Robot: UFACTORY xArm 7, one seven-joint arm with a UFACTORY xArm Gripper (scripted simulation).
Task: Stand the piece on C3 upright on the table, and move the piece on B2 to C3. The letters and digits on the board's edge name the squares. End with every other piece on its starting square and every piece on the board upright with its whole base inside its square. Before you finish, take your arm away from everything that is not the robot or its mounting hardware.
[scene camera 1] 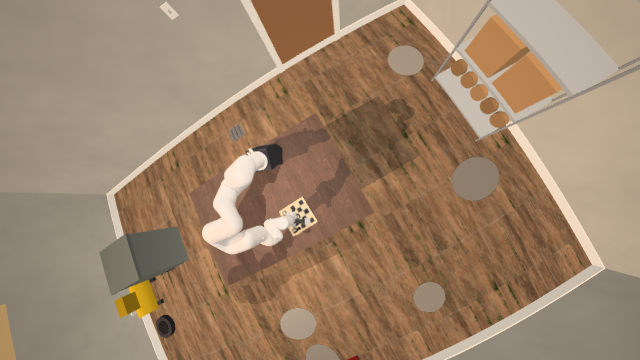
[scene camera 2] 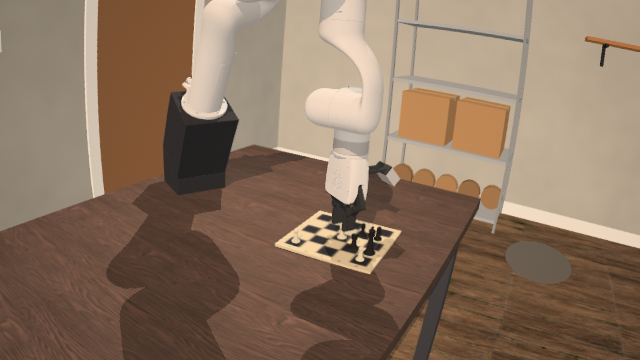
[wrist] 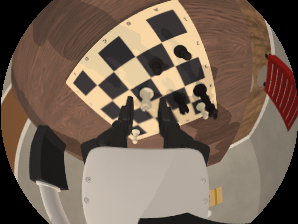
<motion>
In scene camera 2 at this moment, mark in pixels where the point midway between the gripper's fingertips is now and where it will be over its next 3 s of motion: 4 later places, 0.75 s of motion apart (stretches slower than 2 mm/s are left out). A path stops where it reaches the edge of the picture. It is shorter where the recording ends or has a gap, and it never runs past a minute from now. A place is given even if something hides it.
My gripper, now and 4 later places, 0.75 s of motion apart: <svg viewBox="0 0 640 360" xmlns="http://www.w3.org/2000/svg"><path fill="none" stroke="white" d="M342 226L342 234L345 205L346 193L346 194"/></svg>
</motion>
